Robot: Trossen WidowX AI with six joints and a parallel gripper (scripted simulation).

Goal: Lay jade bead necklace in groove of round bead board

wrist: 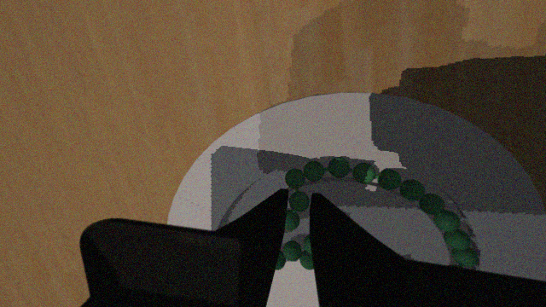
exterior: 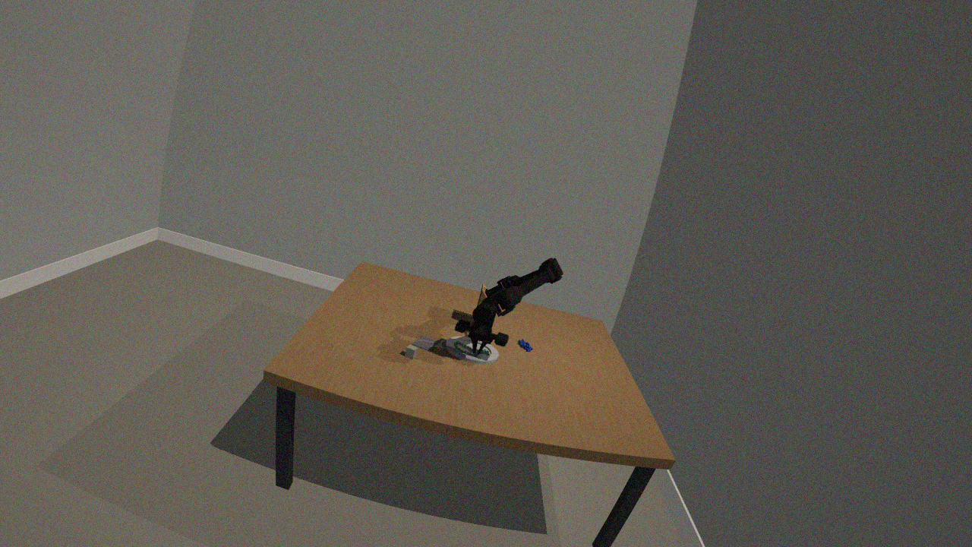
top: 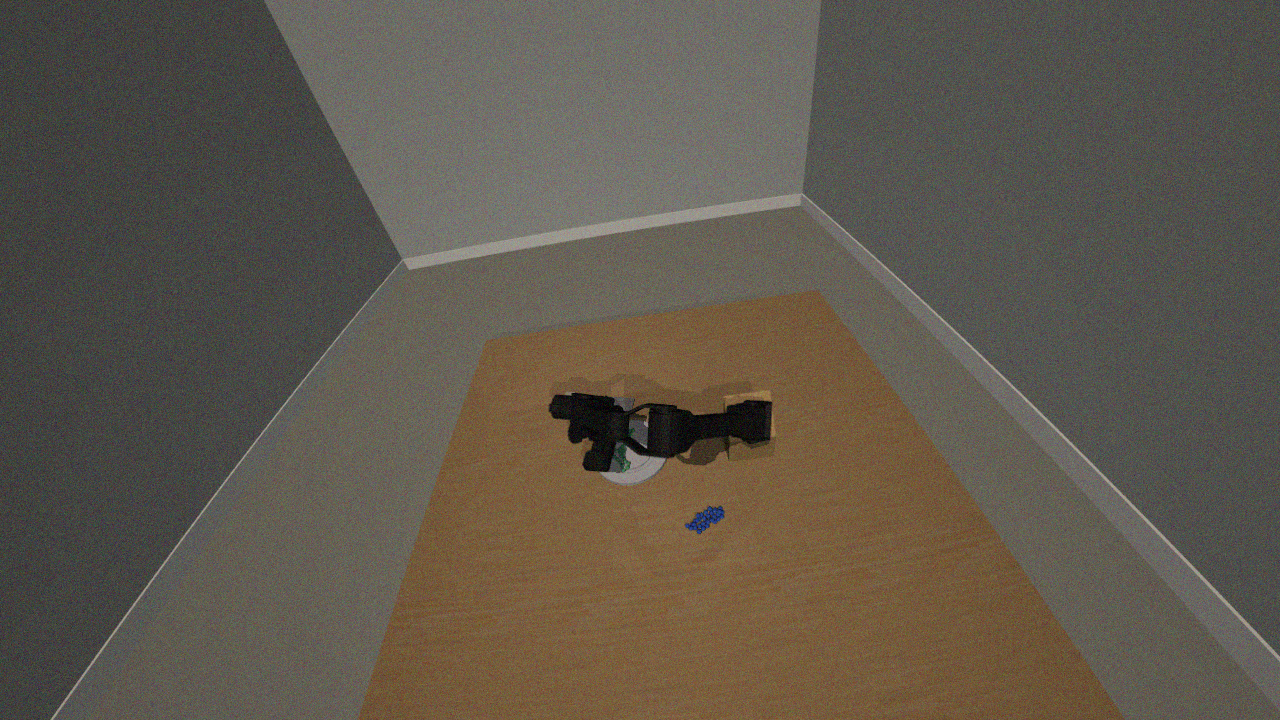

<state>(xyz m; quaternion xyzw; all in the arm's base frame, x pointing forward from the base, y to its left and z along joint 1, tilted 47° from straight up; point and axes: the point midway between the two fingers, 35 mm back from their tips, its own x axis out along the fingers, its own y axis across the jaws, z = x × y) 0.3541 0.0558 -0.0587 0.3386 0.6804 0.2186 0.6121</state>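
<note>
Right now my gripper tip is 50 mm past the round bead board, 20 mm to the left of it and 10 mm above it. From my gripper tip the other things lie so: pale block 220 mm to the right, 130 mm ahead; flat grey plate 180 mm to the right, 10 mm below, 10 mm behind.
</note>
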